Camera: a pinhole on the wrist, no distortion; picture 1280 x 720 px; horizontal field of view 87.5 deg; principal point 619.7 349.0 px. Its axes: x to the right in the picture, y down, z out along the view. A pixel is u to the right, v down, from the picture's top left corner.
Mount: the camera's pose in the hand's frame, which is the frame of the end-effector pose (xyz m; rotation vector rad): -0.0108 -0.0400 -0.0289 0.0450 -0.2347 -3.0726
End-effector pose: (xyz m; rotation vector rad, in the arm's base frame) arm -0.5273 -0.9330 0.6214 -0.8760 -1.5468 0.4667
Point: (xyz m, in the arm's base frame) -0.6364 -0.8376 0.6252
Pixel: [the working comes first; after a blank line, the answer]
In the camera's frame: -0.0903 -0.0401 0.1573

236 179
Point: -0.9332 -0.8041 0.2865
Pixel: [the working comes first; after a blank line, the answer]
In the camera's frame: 0.0936 -0.1858 0.5432

735 120
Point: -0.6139 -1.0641 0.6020
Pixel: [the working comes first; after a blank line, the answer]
In the camera's frame: 0.1033 0.0587 0.0857

outside the picture
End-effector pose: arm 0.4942 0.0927 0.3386 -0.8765 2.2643 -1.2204
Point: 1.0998 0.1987 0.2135
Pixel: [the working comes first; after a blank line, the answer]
In the camera's frame: 0.4760 0.0433 0.4184

outside the picture
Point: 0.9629 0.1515 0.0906
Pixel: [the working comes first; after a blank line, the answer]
In the camera's frame: 0.3295 -0.0755 0.4405

1120 234
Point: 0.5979 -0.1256 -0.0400
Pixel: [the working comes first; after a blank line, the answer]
In the camera's frame: -0.1390 -0.1625 0.4462

411 106
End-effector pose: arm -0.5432 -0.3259 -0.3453 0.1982 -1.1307 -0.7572
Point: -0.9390 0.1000 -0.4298
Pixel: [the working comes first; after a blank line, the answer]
In the camera's frame: 0.3863 -0.0916 0.4605

1181 216
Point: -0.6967 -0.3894 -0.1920
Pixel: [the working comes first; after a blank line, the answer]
In the camera's frame: -0.1377 0.0381 0.2089

179 471
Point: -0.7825 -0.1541 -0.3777
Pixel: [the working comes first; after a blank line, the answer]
In the camera's frame: 0.1634 -0.0136 0.2707

1023 315
